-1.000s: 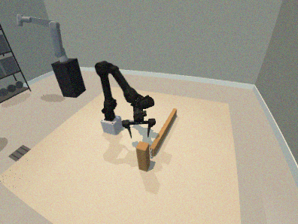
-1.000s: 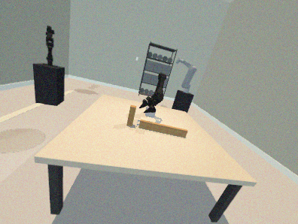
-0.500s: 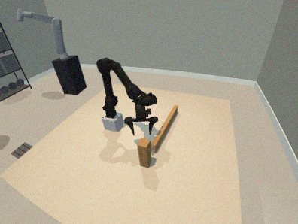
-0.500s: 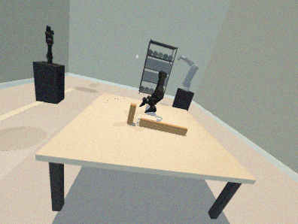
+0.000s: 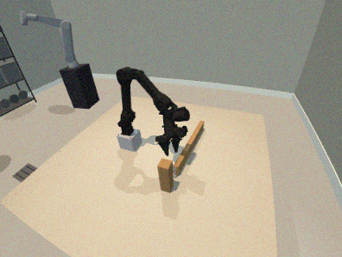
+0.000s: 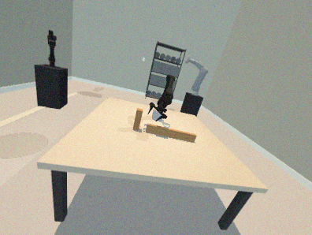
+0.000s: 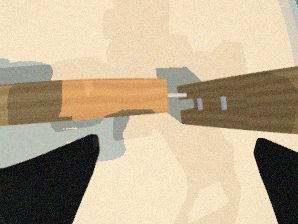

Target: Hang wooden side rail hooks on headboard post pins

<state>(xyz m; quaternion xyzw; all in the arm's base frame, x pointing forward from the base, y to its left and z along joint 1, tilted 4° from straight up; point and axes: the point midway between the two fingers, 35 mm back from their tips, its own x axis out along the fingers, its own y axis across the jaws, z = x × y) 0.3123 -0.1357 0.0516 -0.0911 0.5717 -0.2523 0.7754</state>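
Now: the wooden headboard post 11 cm to the right of my gripper tip and 4 cm below it.
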